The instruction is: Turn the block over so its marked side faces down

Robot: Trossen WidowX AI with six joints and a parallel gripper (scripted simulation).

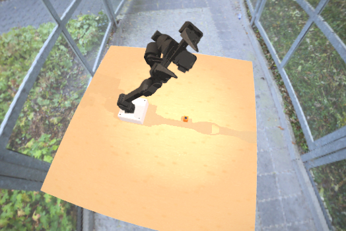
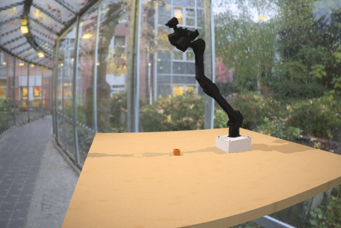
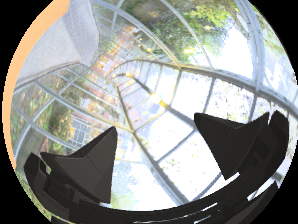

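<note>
The small orange block lies 69 cm below my gripper tip, 17 cm to the left of it and 3 cm ahead of it.
</note>
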